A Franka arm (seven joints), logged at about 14 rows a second.
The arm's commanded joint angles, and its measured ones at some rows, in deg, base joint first. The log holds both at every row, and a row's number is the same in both.
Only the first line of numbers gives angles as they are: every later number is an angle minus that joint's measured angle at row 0.
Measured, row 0: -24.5, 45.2, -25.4, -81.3, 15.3, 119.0, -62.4
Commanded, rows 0 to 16: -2.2, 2.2, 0.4, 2.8, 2.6, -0.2, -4.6; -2.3, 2.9, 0.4, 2.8, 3.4, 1.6, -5.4; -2.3, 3.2, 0.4, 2.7, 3.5, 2.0, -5.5; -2.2, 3.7, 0.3, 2.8, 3.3, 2.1, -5.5; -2.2, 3.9, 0.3, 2.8, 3.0, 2.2, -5.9; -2.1, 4.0, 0.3, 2.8, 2.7, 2.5, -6.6; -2.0, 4.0, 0.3, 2.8, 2.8, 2.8, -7.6; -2.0, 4.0, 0.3, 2.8, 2.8, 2.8, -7.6; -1.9, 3.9, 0.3, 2.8, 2.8, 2.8, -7.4; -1.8, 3.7, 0.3, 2.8, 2.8, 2.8, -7.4; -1.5, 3.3, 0.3, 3.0, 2.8, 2.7, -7.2; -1.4, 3.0, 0.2, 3.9, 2.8, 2.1, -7.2; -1.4, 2.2, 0.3, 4.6, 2.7, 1.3, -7.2; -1.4, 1.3, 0.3, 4.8, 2.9, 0.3, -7.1; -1.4, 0.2, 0.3, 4.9, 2.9, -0.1, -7.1; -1.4, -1.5, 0.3, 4.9, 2.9, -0.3, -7.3; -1.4, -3.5, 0.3, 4.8, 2.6, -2.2, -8.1
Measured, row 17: -1.3, 1.0, 0.2, 5.5, 2.1, 1.2, -6.3
